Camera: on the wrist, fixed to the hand. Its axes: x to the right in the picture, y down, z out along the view.
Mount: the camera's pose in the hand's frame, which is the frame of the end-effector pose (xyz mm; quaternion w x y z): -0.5 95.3 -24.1 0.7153 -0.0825 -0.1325 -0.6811
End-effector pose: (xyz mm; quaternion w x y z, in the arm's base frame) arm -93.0 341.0 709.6 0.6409 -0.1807 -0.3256 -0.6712
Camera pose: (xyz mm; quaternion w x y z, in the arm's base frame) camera 4.5 328.5 711.4 0.0568 0.0493 0.3856 0.9196
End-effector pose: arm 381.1 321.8 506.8 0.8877 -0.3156 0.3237 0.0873
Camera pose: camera 333.9 381.8 444.9 0.7113 -0.5079 -0.1082 -0.4737
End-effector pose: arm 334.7 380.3 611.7 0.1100 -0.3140 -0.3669 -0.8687
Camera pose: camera 364.1 295.9 652.7 0.5875 0.0989 0.4192 0.6850
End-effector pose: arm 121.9 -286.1 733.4 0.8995 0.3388 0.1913 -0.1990
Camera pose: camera 162.9 -203.6 767.7 0.5612 0.0115 0.2648 -0.7841
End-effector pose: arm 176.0 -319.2 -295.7 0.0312 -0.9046 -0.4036 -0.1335
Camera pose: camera 240.8 -387.6 -267.7 0.1967 0.3925 0.8980 0.0302
